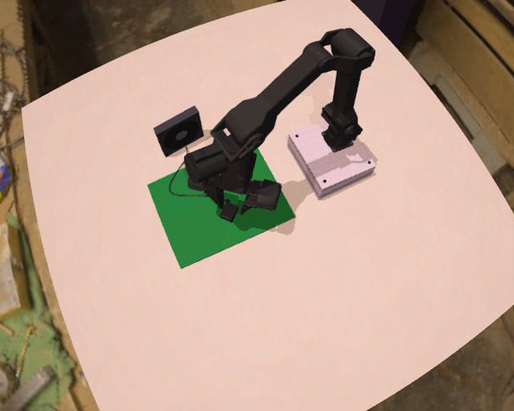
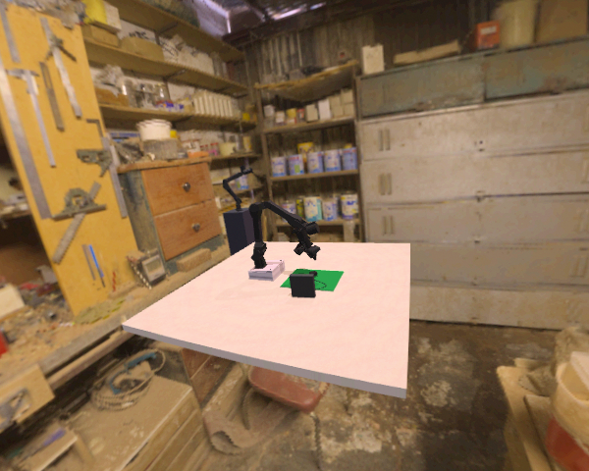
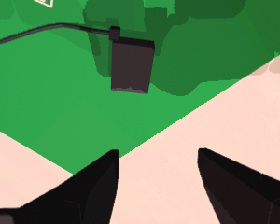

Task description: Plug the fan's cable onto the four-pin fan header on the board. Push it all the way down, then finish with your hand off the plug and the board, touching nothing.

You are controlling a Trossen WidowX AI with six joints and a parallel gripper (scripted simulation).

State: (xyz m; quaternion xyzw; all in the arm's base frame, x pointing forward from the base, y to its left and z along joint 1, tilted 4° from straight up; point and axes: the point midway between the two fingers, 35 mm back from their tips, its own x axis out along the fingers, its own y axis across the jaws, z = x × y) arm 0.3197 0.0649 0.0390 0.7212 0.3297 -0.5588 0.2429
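Now: the dark plug 8 cm below my gripper tip and 3 cm to the right of it. From my gripper tip the other things lie so: green board (10 cm below, 7 cm to the right, 1 cm ahead); then black fan (26 cm to the right, 3 cm below, 3 cm ahead); then white four-pin header (12 cm to the right, 9 cm below).
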